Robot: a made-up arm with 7 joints. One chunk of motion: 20 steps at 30 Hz.
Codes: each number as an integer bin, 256 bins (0 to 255) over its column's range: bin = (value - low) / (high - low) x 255, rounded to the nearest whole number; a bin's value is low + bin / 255 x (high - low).
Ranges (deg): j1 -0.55..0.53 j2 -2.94..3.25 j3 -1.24..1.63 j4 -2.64..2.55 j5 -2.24..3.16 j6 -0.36..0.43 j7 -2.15..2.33
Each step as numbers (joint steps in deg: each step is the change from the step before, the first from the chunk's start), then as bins.
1 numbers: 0.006 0.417 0.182 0.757 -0.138 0.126 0.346
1 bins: 131 138 126 167 99 157 142
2 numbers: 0.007 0.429 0.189 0.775 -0.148 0.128 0.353
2 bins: 132 139 127 168 99 158 142
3 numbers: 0.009 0.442 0.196 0.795 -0.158 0.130 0.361
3 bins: 132 139 128 169 98 158 143
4 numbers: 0.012 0.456 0.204 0.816 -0.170 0.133 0.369
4 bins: 133 140 128 170 98 159 143
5 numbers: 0.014 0.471 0.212 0.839 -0.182 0.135 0.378
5 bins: 133 141 129 171 97 160 144
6 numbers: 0.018 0.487 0.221 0.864 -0.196 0.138 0.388
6 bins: 134 141 130 172 97 161 144
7 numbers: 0.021 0.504 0.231 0.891 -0.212 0.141 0.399
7 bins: 135 142 131 173 96 162 145
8 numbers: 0.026 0.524 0.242 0.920 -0.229 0.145 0.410
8 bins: 136 143 132 175 95 163 146
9 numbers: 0.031 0.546 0.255 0.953 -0.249 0.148 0.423
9 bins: 137 144 133 177 94 164 146
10 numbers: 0.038 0.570 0.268 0.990 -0.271 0.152 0.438
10 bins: 139 145 134 178 93 165 147
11 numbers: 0.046 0.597 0.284 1.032 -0.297 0.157 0.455
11 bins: 141 146 135 180 92 167 148
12 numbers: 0.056 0.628 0.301 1.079 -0.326 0.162 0.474
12 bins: 143 147 137 183 90 168 149
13 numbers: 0.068 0.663 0.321 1.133 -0.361 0.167 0.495
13 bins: 146 148 139 185 89 170 151
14 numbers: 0.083 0.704 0.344 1.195 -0.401 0.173 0.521
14 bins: 149 150 141 188 87 172 152
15 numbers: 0.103 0.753 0.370 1.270 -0.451 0.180 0.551
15 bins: 154 152 143 192 84 174 154
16 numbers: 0.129 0.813 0.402 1.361 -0.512 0.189 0.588
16 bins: 160 155 146 197 82 177 156
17 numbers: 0.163 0.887 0.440 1.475 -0.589 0.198 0.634
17 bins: 168 158 149 202 78 180 158
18 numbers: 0.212 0.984 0.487 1.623 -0.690 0.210 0.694
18 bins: 180 162 153 209 73 184 162
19 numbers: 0.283 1.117 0.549 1.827 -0.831 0.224 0.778
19 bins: 197 167 159 219 67 189 167
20 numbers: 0.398 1.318 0.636 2.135 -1.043 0.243 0.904
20 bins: 224 175 167 235 57 195 174
